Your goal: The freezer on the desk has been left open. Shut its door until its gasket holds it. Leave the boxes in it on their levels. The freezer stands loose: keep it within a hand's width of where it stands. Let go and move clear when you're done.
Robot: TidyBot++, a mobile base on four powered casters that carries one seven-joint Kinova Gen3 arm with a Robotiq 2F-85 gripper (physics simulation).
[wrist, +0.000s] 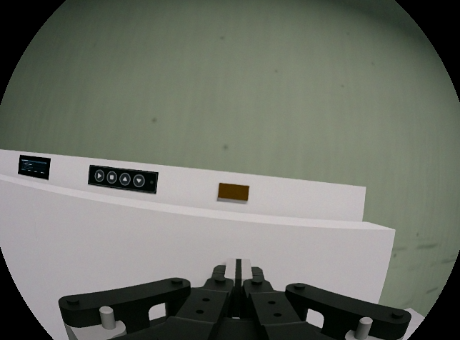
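The white freezer [190, 182] shows by its upper front strip, which carries a small dark display, a row of round buttons and a brown-orange rectangle. Its white door [165, 235] fills the lower part of the wrist view, just in front of that strip, with its top edge running nearly parallel to it. Whether the gasket touches all along cannot be seen. My gripper [237, 272] is shut and empty, its fingertips in front of the door's face near the right part; contact cannot be told. The boxes and their levels are hidden behind the door.
A green wall or floor surface [230, 80] with small dark specks lies beyond the freezer and to its right. The button panel [123, 179] and the display [34, 167] are at the left of the strip. A pale edge shows at the lower right corner.
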